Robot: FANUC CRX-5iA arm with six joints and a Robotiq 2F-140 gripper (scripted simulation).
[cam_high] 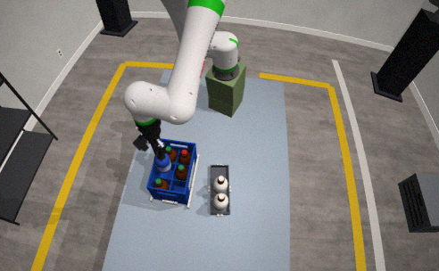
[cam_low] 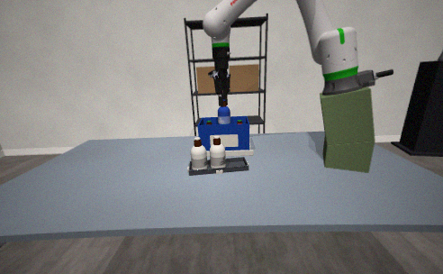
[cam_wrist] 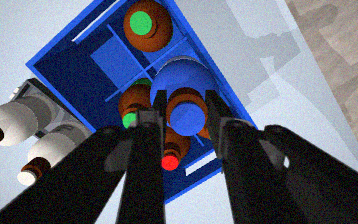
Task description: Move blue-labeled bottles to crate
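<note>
Now: hand 8 cm above the blue-labeled bottle. Round my hand: blue crate 1 cm behind, 4 cm to the left, 20 cm below.
</note>
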